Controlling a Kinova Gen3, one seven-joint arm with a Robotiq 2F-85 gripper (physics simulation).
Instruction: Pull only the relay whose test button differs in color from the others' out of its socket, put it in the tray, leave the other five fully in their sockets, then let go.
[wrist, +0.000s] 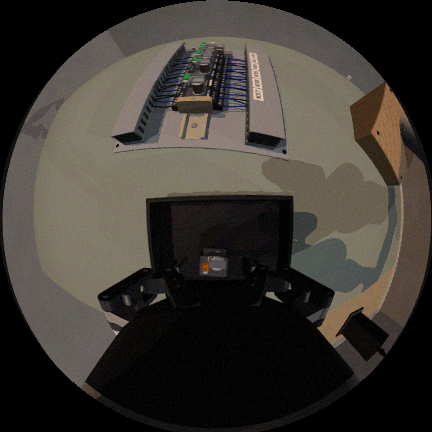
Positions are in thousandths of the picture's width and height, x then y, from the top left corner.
I see my gripper (497, 612), a relay (494, 605) and a mounting plate (522, 300).
